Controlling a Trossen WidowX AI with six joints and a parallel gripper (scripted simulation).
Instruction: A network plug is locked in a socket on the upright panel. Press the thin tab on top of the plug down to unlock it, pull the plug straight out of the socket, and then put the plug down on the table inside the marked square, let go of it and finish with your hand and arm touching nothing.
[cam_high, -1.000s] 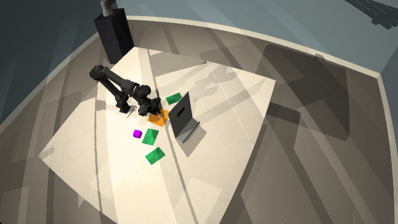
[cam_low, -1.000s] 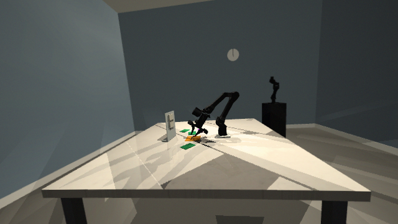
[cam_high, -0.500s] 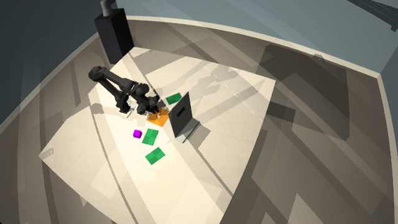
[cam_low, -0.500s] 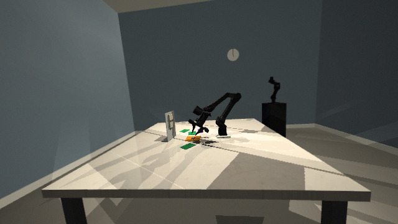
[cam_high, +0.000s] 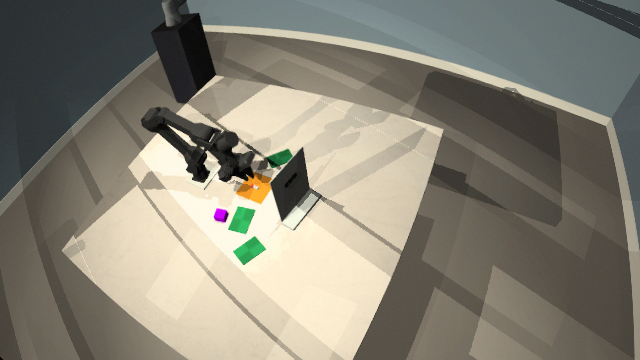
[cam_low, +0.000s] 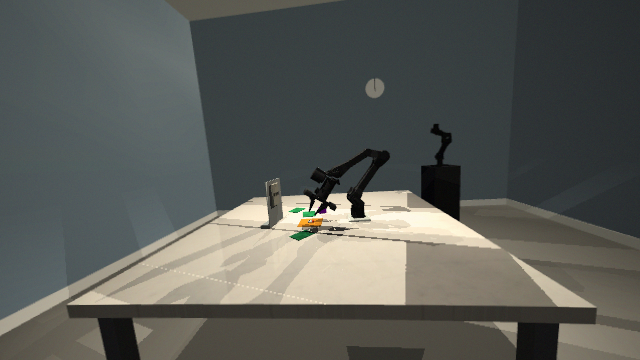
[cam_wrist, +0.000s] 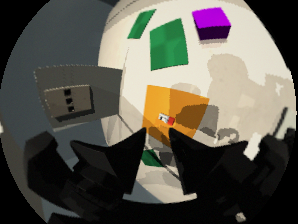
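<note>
The red plug lies 10 mm ahead of my gripper tip and 40 mm below it. From my gripper tip the other things lie so: orange marked square (10 mm ahead, 50 mm below); upright grey panel (200 mm ahead, 50 mm to the right, 60 mm above).
</note>
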